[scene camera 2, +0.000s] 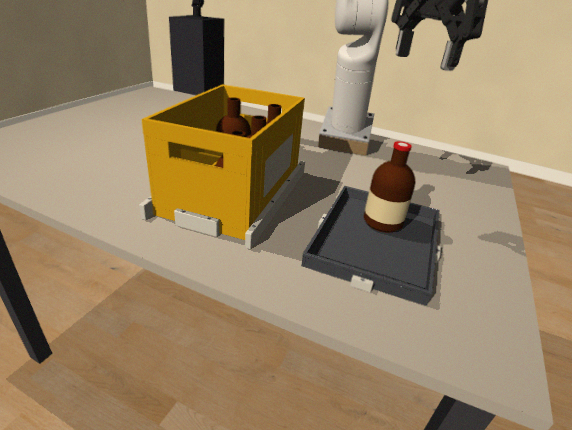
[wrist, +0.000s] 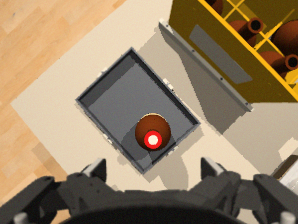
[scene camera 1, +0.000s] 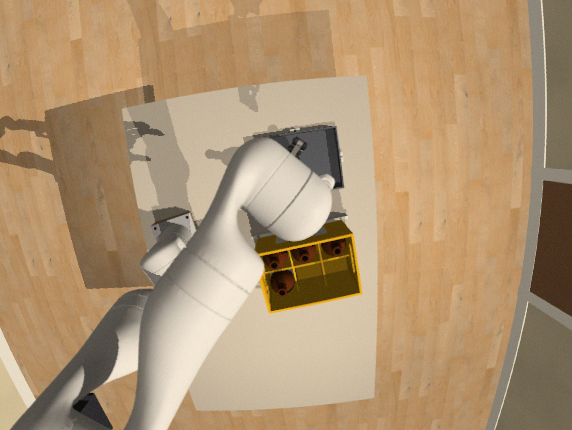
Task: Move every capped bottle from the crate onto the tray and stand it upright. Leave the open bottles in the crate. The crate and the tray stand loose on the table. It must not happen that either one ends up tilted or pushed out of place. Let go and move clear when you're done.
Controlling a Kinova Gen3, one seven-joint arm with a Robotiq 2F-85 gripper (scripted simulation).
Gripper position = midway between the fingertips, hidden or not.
I see my gripper (scene camera 2: 423,62), a dark grey tray (scene camera 2: 344,245), a yellow crate (scene camera 2: 255,168), a brown bottle (scene camera 2: 233,120) and a rail (scene camera 2: 253,233).
The dark grey tray also shows in the wrist view (wrist: 129,89) and in scene camera 1 (scene camera 1: 322,155). The yellow crate also shows in scene camera 1 (scene camera 1: 339,283). My gripper also shows in the wrist view (wrist: 153,168).
